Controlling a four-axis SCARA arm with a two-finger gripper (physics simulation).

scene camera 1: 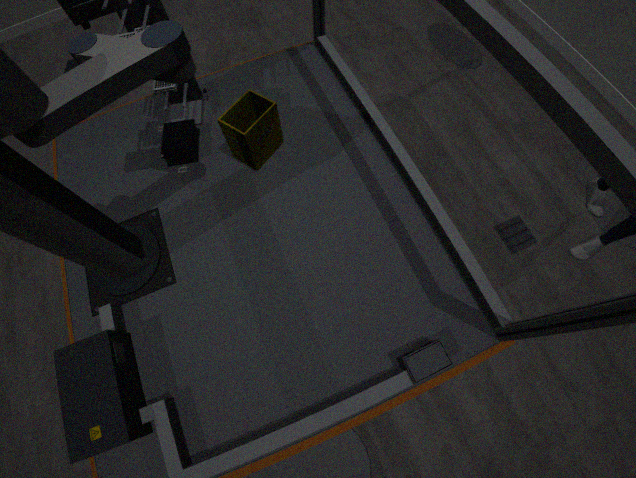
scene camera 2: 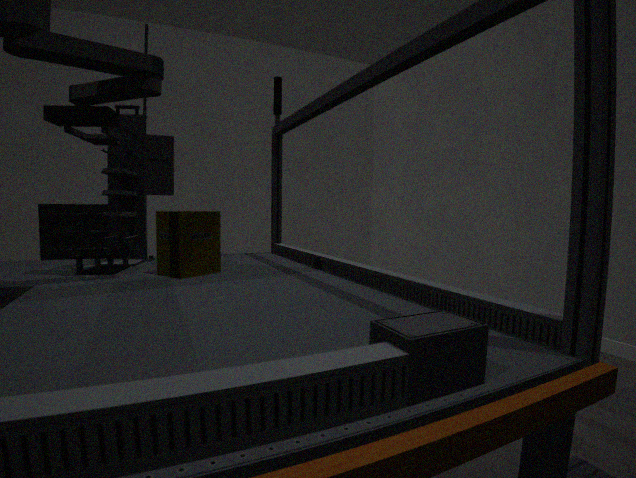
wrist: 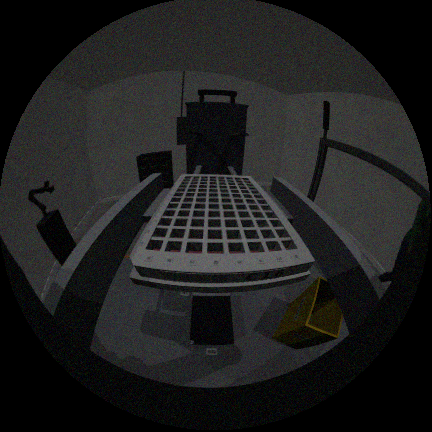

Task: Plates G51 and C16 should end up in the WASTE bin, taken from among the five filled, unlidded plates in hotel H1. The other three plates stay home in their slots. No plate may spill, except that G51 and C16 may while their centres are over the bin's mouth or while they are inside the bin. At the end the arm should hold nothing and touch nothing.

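Pixels of known places: gripper, fingertip midpoint: (wrist: 217, 182); arm's base, link origin: (scene camera 1: 128, 260).
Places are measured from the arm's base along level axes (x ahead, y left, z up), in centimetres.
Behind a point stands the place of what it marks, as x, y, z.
Note:
In the wrist view my gripper (wrist: 217, 182) {30.6, 39.3, 45.6} is shut on a pale, unlidded plate (wrist: 222, 260) {28.4, 31.7, 45.3} with faint lettering that reads C16. The plate looks level between the two fingers, with red in its front wells. Behind it stands the dark tower of hotel H1 (wrist: 215, 135) {36.4, 59.9, 50.2} (scene camera 2: 126, 164) {36.7, 59.9, 39.3}, with bare support arms facing the plate. Another pale plate (scene camera 1: 165, 86) {33.7, 49.1, 20.3} shows partly below the arm in scene camera 1. I cannot read G51 on any plate; the held plate hides the lower slots in the wrist view. The yellow WASTE bin (scene camera 1: 257, 146) {56.1, 15.8, 11.9} (scene camera 2: 197, 244) {58.8, 17.4, 11.1} (wrist: 295, 320) {49.6, 25.7, 15.0} stands upright, right of and below the held plate in the wrist view.
A black block (scene camera 1: 179, 142) {30.3, 34.3, 7.3} (wrist: 212, 320) {30.4, 36.6, 7.3} stands beside the bin. A glass-panelled guard (scene camera 1: 411, 177) {100.6, -13.4, 5.9} (scene camera 2: 421, 290) {100.4, -36.3, 4.4} runs along the right side. A grey box (scene camera 1: 427, 361) {74.9, -66.7, 8.8} (scene camera 2: 431, 354) {72.1, -70.5, 6.7} sits at the front corner. A person (scene camera 1: 588, 247) (wrist: 415, 250) shows partly outside the guard.

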